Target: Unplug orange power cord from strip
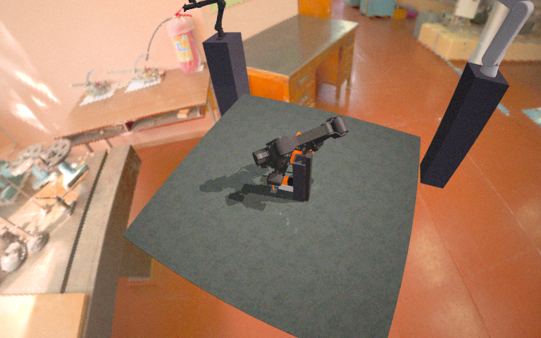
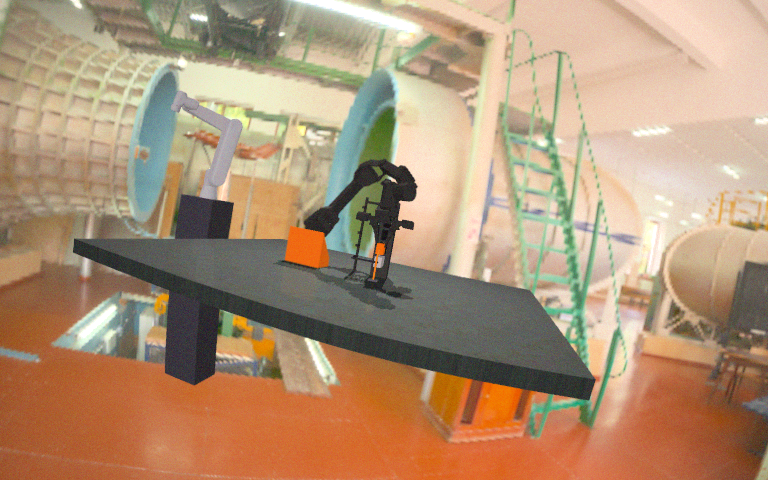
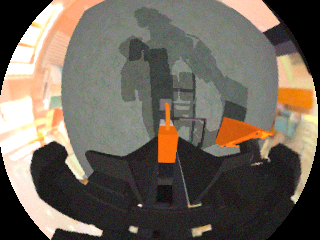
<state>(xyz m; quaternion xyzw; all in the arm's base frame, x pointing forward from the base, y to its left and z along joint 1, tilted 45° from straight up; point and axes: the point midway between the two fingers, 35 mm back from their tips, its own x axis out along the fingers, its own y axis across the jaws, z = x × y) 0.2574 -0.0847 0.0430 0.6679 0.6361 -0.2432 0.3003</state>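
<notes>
The orange plug lies 3 cm to the left of my gripper tip.
</notes>
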